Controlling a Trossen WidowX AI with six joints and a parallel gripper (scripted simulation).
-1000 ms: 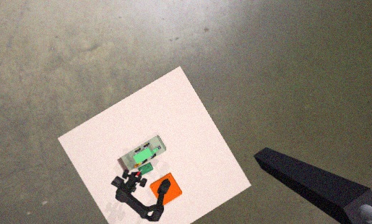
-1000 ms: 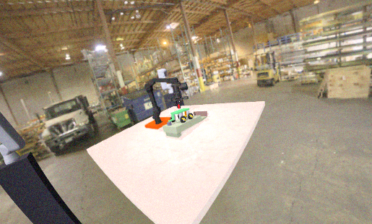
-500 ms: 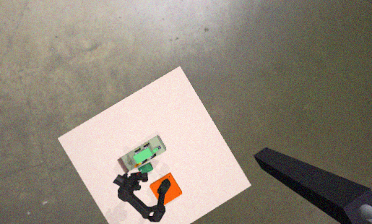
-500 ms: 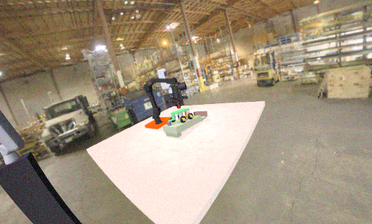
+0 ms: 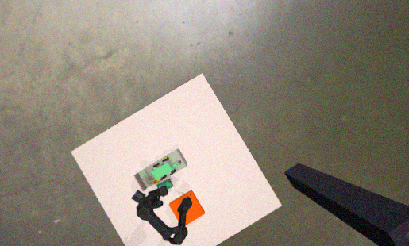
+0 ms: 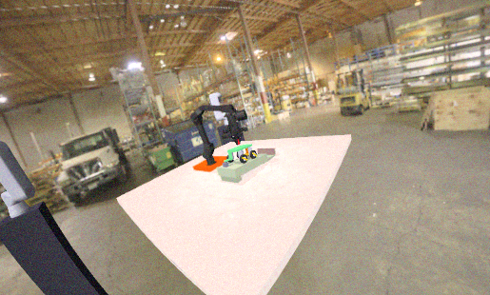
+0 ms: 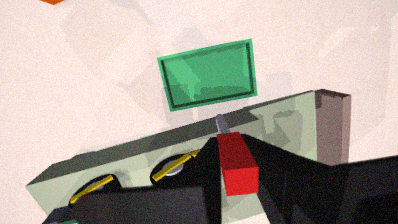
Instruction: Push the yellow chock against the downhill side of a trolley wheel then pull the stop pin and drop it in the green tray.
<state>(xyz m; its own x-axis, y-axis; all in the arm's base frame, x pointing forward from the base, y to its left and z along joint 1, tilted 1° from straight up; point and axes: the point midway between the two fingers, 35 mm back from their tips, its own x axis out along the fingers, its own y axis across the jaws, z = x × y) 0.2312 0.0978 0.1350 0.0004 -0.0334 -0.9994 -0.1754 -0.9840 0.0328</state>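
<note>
Now: gripper tip 14 cm above the green tray and 3 cm past it. From my gripper tip the other things lie so: yellow chock: 6 cm below, 6 cm ahead, 1 cm to the right; then trolley: 11 cm to the right, 10 cm ahead, 3 cm below; then red-headed stop pin: right at my gripper tip.
</note>
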